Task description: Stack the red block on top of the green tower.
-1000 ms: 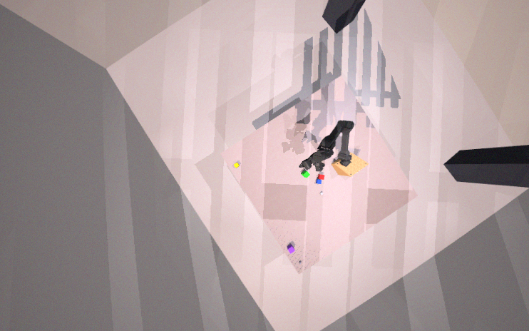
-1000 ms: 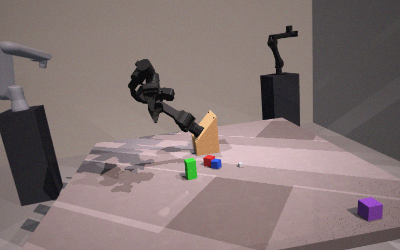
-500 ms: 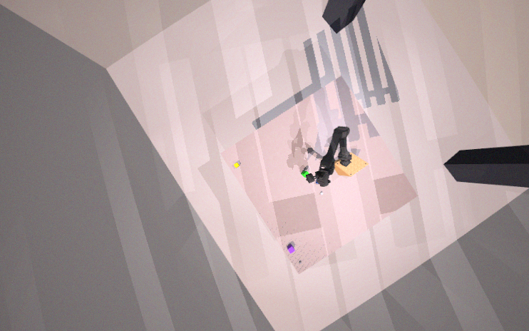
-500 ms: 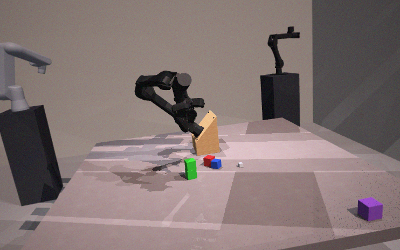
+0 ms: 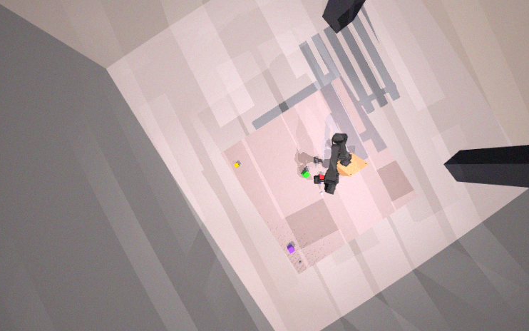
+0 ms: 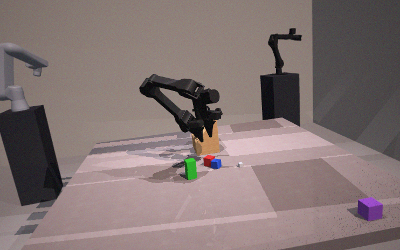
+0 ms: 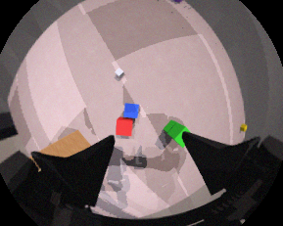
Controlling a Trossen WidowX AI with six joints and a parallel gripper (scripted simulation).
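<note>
Now: gripper tip 120 mm above the red block, 40 mm past it and 10 mm to the right of it. The rest, counted from my gripper tip: purple block 560 mm ahead, 340 mm to the left, 120 mm below; then small white cube 130 mm to the left, 130 mm below, 40 mm ahead; then blue block 120 mm below, 30 mm to the left.
</note>
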